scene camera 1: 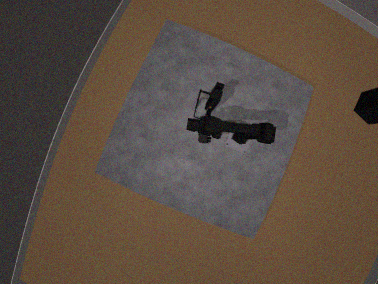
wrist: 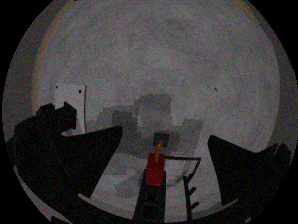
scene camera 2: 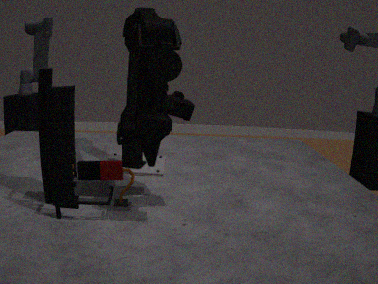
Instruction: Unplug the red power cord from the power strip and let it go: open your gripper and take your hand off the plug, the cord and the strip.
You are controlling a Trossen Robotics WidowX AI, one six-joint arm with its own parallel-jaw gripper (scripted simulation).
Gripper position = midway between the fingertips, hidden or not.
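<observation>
Nothing is held in my gripper (scene camera 2: pixel 150 159), and it's open. You can see my gripper in the wrist view (wrist: pixel 167 136) too.
</observation>
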